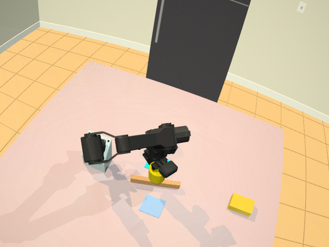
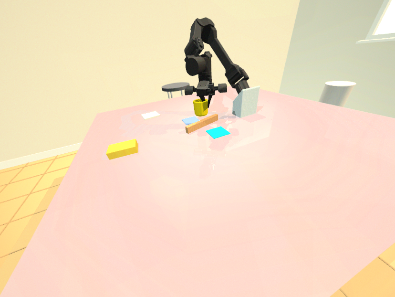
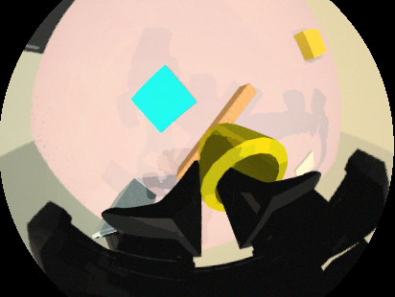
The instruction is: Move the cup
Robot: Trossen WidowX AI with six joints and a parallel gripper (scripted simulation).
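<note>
Right now the cyan pad is 10 cm below my gripper tip, 9 cm to the left of it and 1 cm ahead of it. From my gripper tip the other things lie so: yellow cup: 2 cm to the right, 2 cm ahead; then light blue pad: 12 cm to the right, 10 cm below, 4 cm ahead; then wooden bar: 9 cm below, 2 cm ahead, 1 cm to the right.
</note>
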